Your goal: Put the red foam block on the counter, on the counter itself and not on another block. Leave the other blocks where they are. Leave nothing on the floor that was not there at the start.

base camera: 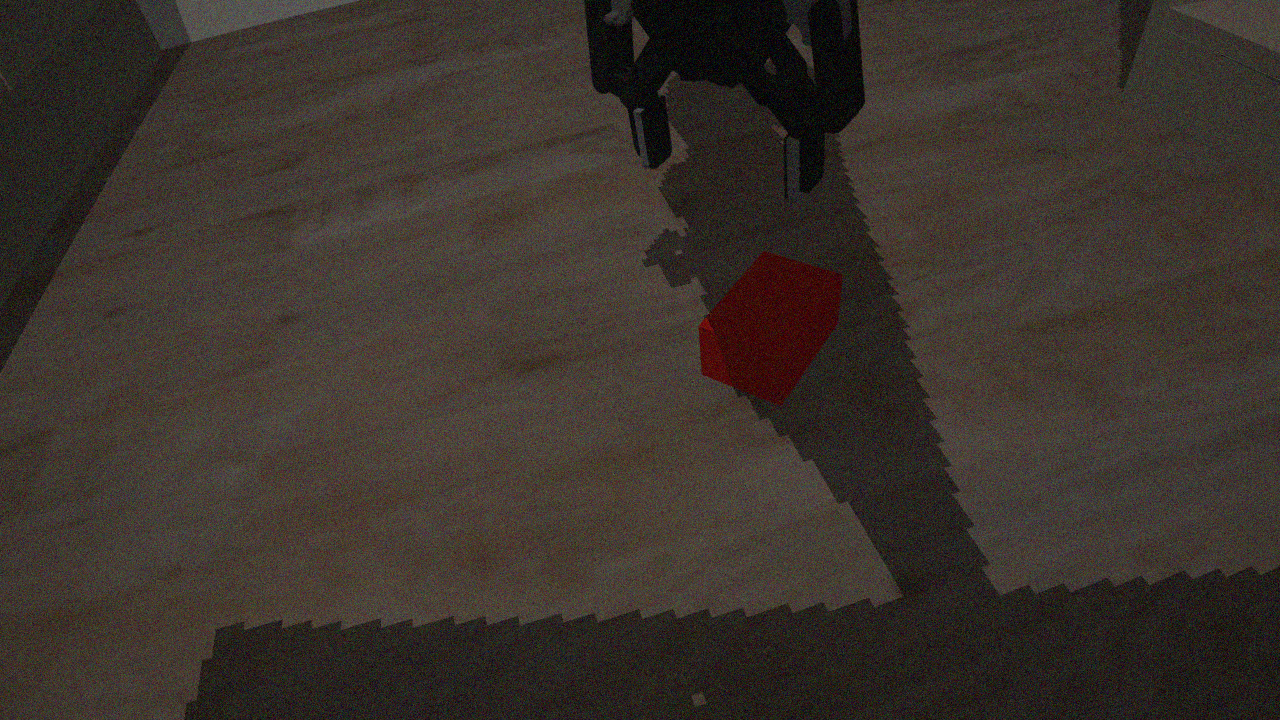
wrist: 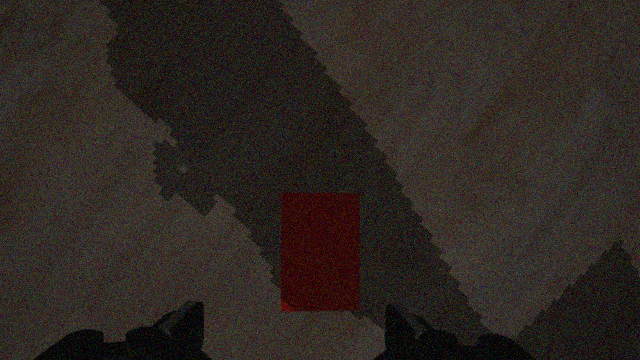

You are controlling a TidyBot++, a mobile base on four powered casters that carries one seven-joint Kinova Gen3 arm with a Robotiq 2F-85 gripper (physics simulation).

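Places are measured from the arm's base along level axes (x ahead, y left, z up), in metres.
Pixels of known places: gripper, fingertip midpoint: [base camera: 725, 177] [wrist: 295, 324].
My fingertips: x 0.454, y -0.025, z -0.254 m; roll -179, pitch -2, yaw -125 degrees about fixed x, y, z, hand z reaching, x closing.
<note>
Behind a point stands the place of what it marks.
The red foam block [base camera: 774, 326] @[z -0.351, x 0.434, y -0.051 m] [wrist: 320, 252] @[z -0.352, x 0.460, y -0.053 m] lies on the wooden floor, mostly in the arm's shadow. In the wrist view it is upright in the picture, a little above the line between the fingertips and about midway between them sideways. My gripper [base camera: 723, 174] @[z -0.254, x 0.454, y -0.025 m] [wrist: 295, 324] @[z -0.254, x 0.454, y -0.025 m] is open and empty. It hangs above the floor, higher than the block and apart from it. The counter and the other blocks cannot be made out for certain in these views.
A dark panel or cabinet side [base camera: 71, 116] @[z -0.340, x 0.931, y 0.780 m] stands at the upper left of the base camera view. A pale box-like piece [base camera: 1208, 98] @[z -0.357, x 0.704, y -0.492 m] stands at the upper right. A broad shadow crosses the floor [base camera: 358, 447] @[z -0.397, x 0.395, y 0.231 m] at the bottom.
</note>
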